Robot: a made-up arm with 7 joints. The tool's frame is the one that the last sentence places. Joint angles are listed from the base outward.
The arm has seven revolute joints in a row. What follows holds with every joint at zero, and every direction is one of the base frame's. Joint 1 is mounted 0.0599 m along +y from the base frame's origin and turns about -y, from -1.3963 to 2 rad. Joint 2 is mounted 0.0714 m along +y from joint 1 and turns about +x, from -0.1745 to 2 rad. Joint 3 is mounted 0.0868 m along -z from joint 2 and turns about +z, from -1.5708 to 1.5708 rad. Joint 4 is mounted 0.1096 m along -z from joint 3 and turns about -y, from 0 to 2.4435 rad. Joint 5 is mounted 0.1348 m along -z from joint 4 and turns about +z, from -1.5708 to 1.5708 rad. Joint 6 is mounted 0.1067 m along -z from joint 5 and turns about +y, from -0.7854 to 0.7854 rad. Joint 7 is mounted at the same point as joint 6 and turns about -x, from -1.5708 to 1.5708 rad. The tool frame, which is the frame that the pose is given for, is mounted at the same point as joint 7; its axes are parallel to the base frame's.
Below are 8 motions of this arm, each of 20 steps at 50 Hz.
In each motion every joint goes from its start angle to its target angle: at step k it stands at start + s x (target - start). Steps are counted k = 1, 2, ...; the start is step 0. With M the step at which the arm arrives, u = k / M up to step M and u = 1 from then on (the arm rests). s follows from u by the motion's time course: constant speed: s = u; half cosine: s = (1 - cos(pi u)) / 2; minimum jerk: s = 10 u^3 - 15 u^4 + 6 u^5.
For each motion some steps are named. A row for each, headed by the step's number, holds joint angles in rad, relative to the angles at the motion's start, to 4 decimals.
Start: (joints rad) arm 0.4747 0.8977 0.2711 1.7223 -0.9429 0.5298 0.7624
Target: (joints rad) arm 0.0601 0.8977 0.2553 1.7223 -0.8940 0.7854 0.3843
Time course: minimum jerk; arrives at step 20
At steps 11, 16, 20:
11: -0.2459 0.0000 -0.0094 0.0000 0.0290 0.1516 -0.2243
16: -0.3906 0.0000 -0.0149 0.0000 0.0461 0.2408 -0.3562
20: -0.4146 0.0000 -0.0158 0.0000 0.0489 0.2556 -0.3781

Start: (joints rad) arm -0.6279 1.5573 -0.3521 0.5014 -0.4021 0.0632 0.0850
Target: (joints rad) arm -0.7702 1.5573 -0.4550 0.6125 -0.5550 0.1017 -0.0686
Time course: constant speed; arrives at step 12
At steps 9, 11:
9: -0.1067 0.0000 -0.0772 0.0833 -0.1147 0.0289 -0.1152
11: -0.1304 0.0000 -0.0943 0.1018 -0.1402 0.0353 -0.1408

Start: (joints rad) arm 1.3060 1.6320 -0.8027 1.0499 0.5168 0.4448 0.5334
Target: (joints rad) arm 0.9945 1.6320 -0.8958 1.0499 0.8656 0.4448 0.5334
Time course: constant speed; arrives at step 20
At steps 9, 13, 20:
9: -0.1402 0.0000 -0.0419 0.0000 0.1570 0.0000 0.0000
13: -0.2025 0.0000 -0.0605 0.0000 0.2267 0.0000 0.0000
20: -0.3115 0.0000 -0.0931 0.0000 0.3488 0.0000 0.0000

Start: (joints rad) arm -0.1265 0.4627 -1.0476 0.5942 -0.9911 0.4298 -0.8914
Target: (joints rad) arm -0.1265 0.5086 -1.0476 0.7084 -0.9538 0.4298 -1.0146
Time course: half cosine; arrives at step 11
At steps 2, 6, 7, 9, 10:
2: 0.0000 0.0036 0.0000 0.0091 0.0030 0.0000 -0.0098
6: 0.0000 0.0262 0.0000 0.0652 0.0213 0.0000 -0.0704
7: 0.0000 0.0325 0.0000 0.0808 0.0264 0.0000 -0.0872
9: 0.0000 0.0423 0.0000 0.1051 0.0343 0.0000 -0.1134
10: 0.0000 0.0450 0.0000 0.1119 0.0365 0.0000 -0.1207

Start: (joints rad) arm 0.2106 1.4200 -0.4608 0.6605 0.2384 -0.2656 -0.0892
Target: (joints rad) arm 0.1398 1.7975 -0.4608 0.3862 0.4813 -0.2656 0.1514
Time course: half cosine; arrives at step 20
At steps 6, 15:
6: -0.0146 0.0778 0.0000 -0.0565 0.0501 0.0000 0.0496
15: -0.0604 0.3222 0.0000 -0.2341 0.2073 0.0000 0.2054

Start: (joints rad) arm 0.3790 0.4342 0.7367 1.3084 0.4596 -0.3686 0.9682
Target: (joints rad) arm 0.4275 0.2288 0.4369 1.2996 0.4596 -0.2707 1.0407
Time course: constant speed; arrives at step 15
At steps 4, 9, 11, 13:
4: 0.0129 -0.0548 -0.0799 -0.0023 0.0000 0.0261 0.0193
9: 0.0291 -0.1232 -0.1799 -0.0053 0.0000 0.0587 0.0435
11: 0.0356 -0.1506 -0.2199 -0.0065 0.0000 0.0718 0.0532
13: 0.0420 -0.1780 -0.2598 -0.0076 0.0000 0.0848 0.0628

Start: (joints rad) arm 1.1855 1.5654 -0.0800 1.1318 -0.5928 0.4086 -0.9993
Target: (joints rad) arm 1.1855 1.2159 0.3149 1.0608 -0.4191 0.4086 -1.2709
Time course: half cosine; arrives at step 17
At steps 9, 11, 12, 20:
9: 0.0000 -0.1909 0.2157 -0.0388 0.0949 0.0000 -0.1483
11: 0.0000 -0.2526 0.2855 -0.0513 0.1256 0.0000 -0.1963
12: 0.0000 -0.2801 0.3164 -0.0569 0.1392 0.0000 -0.2176
20: 0.0000 -0.3495 0.3949 -0.0710 0.1737 0.0000 -0.2716

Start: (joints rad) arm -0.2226 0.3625 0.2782 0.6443 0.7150 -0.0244 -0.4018
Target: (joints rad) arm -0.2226 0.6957 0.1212 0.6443 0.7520 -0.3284 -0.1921
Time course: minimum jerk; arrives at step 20
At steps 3, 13, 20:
3: 0.0000 0.0089 -0.0042 0.0000 0.0010 -0.0081 0.0056
13: 0.0000 0.2548 -0.1201 0.0000 0.0283 -0.2325 0.1604
20: 0.0000 0.3332 -0.1570 0.0000 0.0370 -0.3040 0.2097

